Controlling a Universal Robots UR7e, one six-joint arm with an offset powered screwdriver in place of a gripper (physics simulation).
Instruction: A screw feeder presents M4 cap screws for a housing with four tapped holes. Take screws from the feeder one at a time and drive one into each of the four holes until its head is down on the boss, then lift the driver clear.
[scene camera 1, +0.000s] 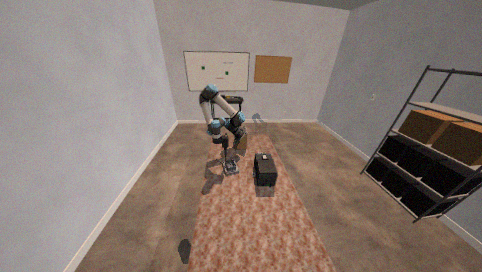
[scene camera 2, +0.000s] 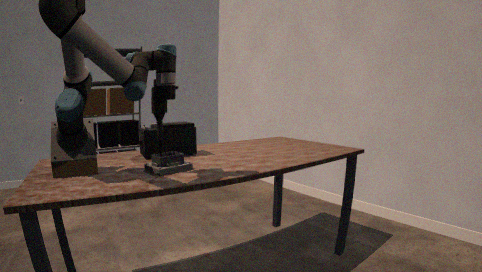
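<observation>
The housing (scene camera 1: 230, 167) (scene camera 2: 168, 159) is a small grey open-topped box on a flat grey base on the table. My screwdriver (scene camera 1: 225, 158) (scene camera 2: 160, 150) points straight down, with its thin bit reaching the housing's top near one corner, on the left side in scene camera 2. Whether the tip touches a boss, and whether a screw is on it, is too small to tell. The black screw feeder (scene camera 1: 266, 171) (scene camera 2: 175, 139) stands apart from the housing, with a small pale part on its top in scene camera 1. The four holes and any screws in them cannot be made out.
The table (scene camera 1: 250, 225) (scene camera 2: 280, 147) has a mottled reddish top. The arm's base stands on a block (scene camera 2: 75, 167) at the table's left in scene camera 2. A shelf rack (scene camera 1: 393, 127) with boxes stands on the floor to the right in scene camera 1.
</observation>
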